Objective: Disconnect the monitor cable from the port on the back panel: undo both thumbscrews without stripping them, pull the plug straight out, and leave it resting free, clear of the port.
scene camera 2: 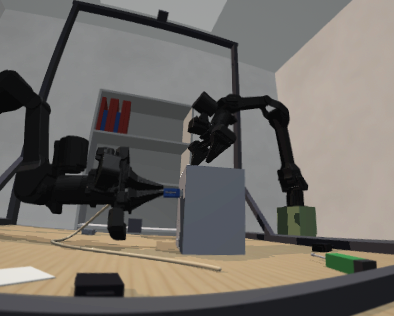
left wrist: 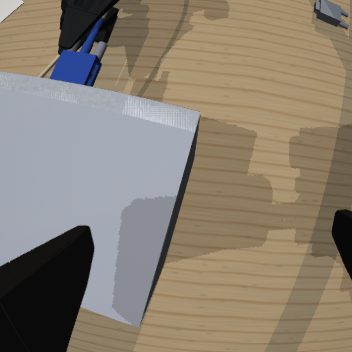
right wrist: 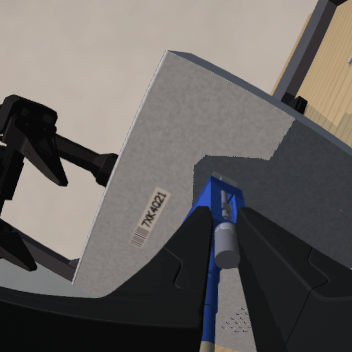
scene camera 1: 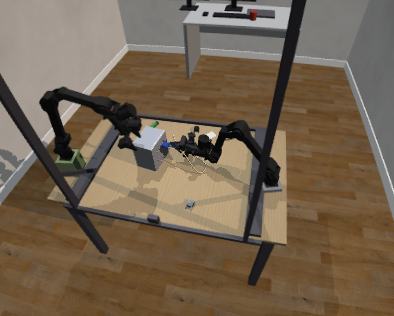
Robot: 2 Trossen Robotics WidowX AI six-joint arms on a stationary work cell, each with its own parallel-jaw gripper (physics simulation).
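Observation:
The grey box carries the back panel. The blue plug is at its port; a thin silver strip shows between plug and panel. My right gripper is shut on a thumbscrew behind the plug body. The other thumbscrew stands beside the fingers. The cable trails to the table. My left gripper is open, empty, above the box.
A grey connector lies on the table. A green-handled tool lies past the box. A black block and white paper lie near the edge closest to scene camera 2. Dark frame posts stand around the table.

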